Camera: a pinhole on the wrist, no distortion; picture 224 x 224 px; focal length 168.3 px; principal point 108.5 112.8 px. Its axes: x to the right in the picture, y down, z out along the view. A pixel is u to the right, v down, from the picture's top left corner.
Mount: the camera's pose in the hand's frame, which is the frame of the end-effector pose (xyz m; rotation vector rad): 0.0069 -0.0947 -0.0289 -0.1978 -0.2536 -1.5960
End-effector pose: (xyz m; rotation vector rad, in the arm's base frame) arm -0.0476 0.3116 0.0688 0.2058 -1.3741 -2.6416
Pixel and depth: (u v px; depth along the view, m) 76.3 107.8 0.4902
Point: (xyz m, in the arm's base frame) -0.0997 0.5701 0.4156
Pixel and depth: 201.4 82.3 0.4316
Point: -0.0574 0.8017 0.1659
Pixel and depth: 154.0 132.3 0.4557
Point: -0.1801 0.7073 0.2497
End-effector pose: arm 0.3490 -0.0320 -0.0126 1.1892 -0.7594 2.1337
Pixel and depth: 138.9 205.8 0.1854
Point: 0.4485 -0.0740 0.1641
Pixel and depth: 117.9 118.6 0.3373
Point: 0.5227 -0.2318 0.1304
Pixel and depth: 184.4 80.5 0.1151
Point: 0.4895 -0.0291 0.0334
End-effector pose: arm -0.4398 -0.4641 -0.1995 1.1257 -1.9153 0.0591
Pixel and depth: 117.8 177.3 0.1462
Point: -0.4825 -0.5915 -0.2515
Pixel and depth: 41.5 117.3 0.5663
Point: -0.9451 -0.5075 -0.3594
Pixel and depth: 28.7 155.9 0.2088
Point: -0.5893 -0.5339 -0.2254
